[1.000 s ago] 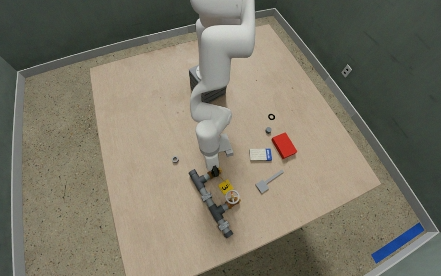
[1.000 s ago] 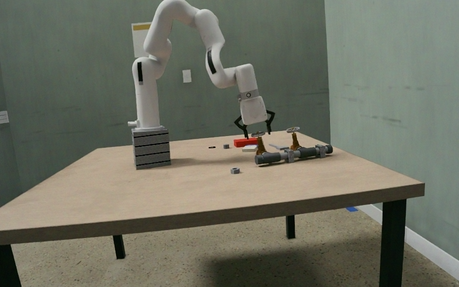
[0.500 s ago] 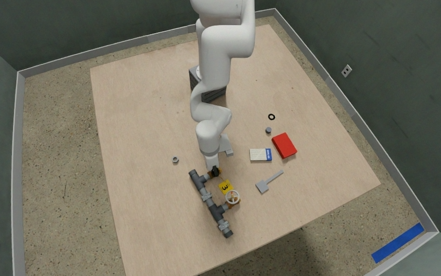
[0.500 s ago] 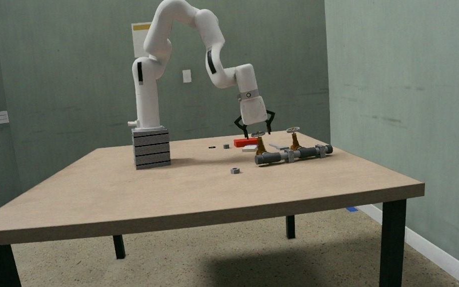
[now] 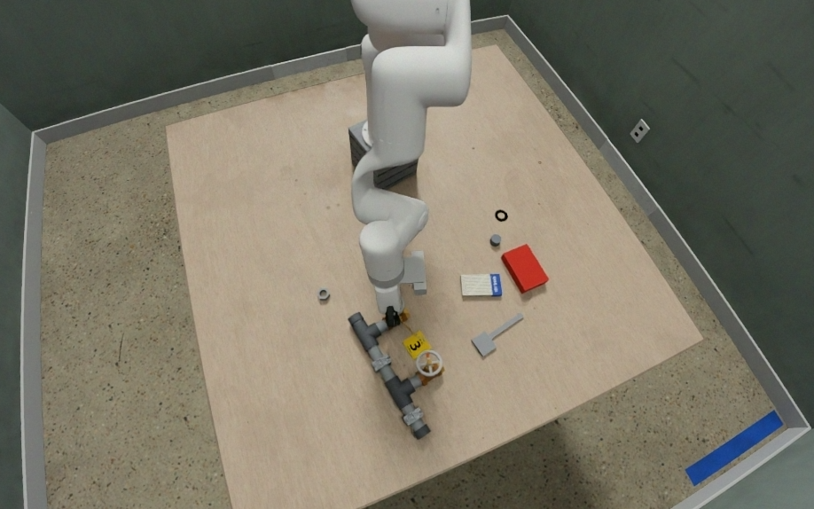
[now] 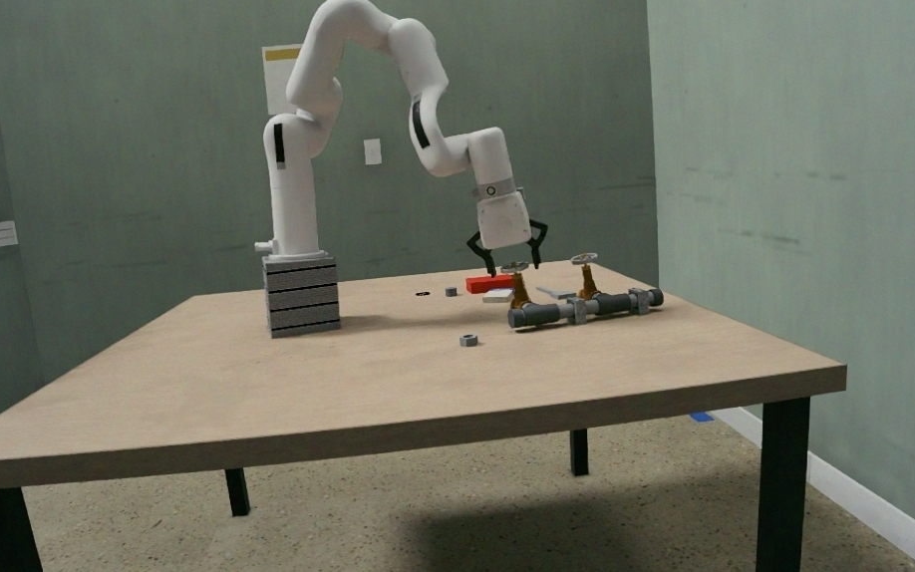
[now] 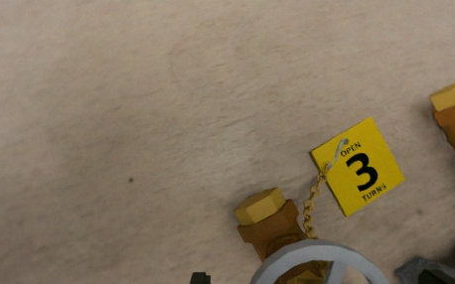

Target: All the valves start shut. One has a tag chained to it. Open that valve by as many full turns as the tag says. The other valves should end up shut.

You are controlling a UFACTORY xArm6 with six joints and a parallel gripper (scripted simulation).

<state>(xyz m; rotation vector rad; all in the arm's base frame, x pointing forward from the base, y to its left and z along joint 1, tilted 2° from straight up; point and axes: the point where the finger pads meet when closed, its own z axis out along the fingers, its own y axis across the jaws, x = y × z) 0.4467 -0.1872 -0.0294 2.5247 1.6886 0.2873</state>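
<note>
My gripper is now 9 cm short of the yellow tag, 4 cm to the right of it and 11 cm above it. The rest, counted from my hand: grey scraper 16 cm ahead, 22 cm to the left, 11 cm below; white card 3 cm ahead, 26 cm to the left, 10 cm below; red block 4 cm ahead, 39 cm to the left, 10 cm below.
</note>
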